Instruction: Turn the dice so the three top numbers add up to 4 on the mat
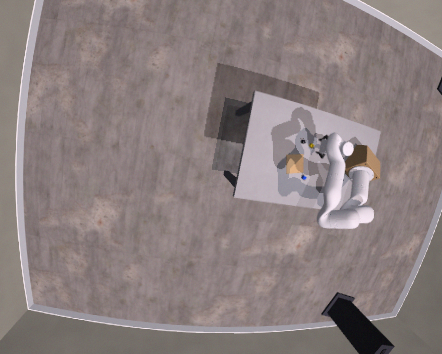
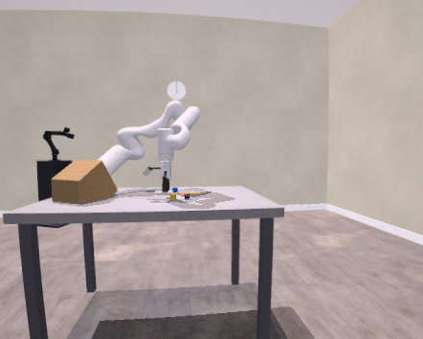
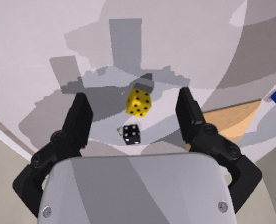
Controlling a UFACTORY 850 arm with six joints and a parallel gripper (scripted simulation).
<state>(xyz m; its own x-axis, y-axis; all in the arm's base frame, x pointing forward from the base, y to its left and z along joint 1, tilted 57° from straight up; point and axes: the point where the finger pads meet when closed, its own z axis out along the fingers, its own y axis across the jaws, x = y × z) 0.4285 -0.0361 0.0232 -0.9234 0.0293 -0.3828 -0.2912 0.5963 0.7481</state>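
My gripper is now 40 mm above the yellow die, 30 mm short of it and 20 mm to the right of it. From my hand the other things lie so: tan mat: 200 mm to the left, 80 mm ahead, 50 mm below; then black die: 110 mm ahead, 40 mm below, 20 mm to the left; then blue die: 250 mm to the left, 40 mm below, 40 mm behind.
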